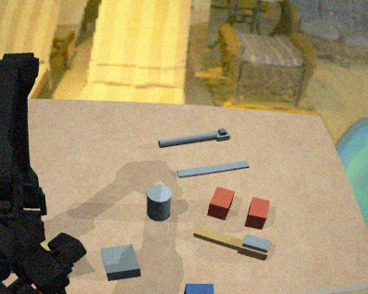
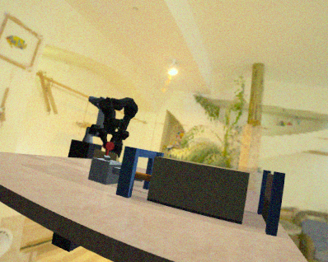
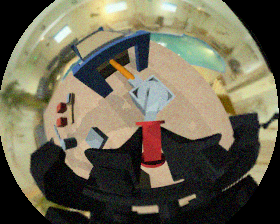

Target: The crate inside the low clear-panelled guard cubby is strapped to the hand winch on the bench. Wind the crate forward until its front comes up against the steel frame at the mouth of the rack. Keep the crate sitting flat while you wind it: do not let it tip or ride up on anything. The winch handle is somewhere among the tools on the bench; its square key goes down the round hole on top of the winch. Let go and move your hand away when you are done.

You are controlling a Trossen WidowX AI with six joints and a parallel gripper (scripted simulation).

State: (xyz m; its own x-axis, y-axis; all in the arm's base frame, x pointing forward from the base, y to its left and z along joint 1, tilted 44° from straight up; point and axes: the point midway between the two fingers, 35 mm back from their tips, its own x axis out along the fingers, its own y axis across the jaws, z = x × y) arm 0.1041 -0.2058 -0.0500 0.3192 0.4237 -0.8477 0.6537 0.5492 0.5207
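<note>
Right now my gripper tip is 30 mm above the winch handle, 20 mm to the left of it and 10 mm short of it. From my gripper tip the other things lie so: grey winch (100 mm below, 80 mm to the right, 30 mm ahead); blue frame (210 mm ahead, 80 mm to the right, 30 mm below); red spool-shaped piece (10 mm to the left, 10 mm behind).
</note>
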